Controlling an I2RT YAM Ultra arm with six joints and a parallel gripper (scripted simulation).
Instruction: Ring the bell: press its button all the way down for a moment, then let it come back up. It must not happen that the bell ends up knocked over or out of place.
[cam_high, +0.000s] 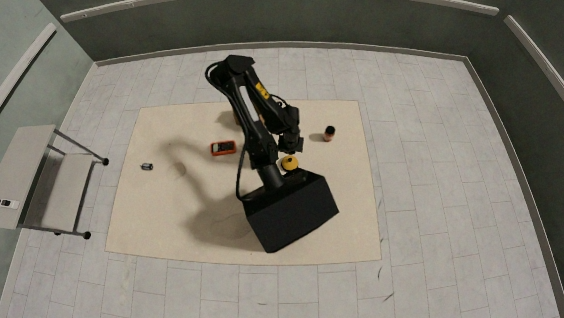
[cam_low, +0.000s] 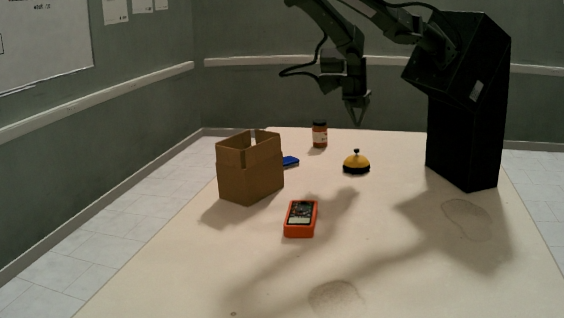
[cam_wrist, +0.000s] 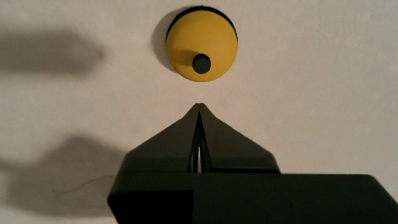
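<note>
Right now my hand is 9 cm above the bell button. The rest, counted from my hand: jar: 19 cm ahead, 17 cm to the right, 10 cm below; blue object: 22 cm ahead, 5 cm to the left, 13 cm below; bell: 10 cm below.
</note>
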